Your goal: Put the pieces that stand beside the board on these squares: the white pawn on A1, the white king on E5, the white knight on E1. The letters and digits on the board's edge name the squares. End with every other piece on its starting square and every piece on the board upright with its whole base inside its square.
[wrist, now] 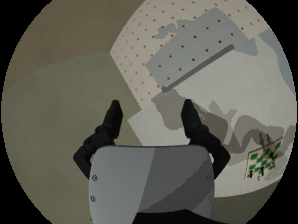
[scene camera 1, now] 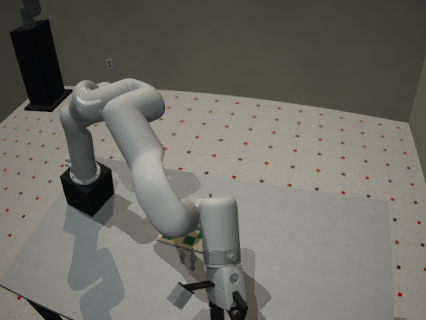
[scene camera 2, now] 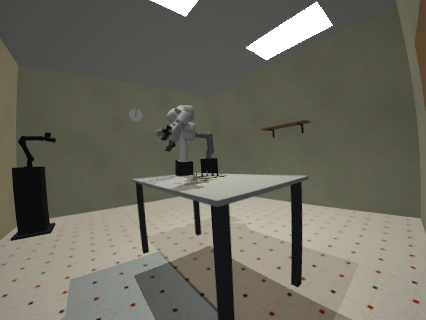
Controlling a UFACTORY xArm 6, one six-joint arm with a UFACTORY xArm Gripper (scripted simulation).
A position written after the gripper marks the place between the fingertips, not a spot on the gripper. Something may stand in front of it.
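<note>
You've got the gripper (wrist: 151,106) showing in the wrist view, and there's a chessboard (wrist: 256,159) in there with it.
</note>
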